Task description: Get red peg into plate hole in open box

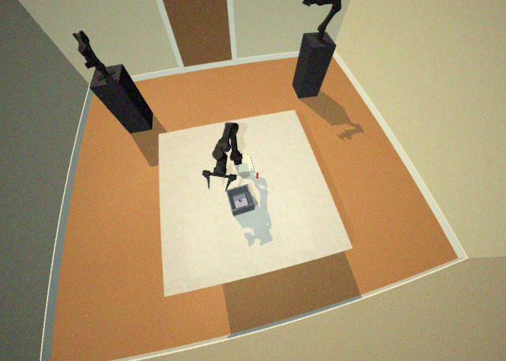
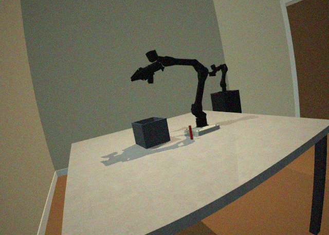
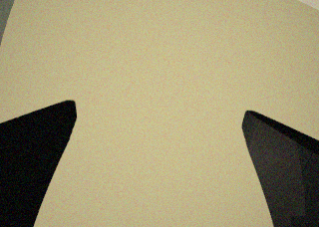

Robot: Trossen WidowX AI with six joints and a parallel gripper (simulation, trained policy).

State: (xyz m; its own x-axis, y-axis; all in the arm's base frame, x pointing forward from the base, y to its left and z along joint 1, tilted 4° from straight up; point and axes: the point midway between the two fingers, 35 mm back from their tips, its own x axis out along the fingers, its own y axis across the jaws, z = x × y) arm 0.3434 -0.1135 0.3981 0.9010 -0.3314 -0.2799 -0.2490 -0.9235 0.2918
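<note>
Now: gripper tip 20 cm past the red peg, 28 cm to the right of it and 36 cm above it. The rest, counted from my gripper tip: grey plate 3 cm behind, 12 cm to the left, 35 cm below.
</note>
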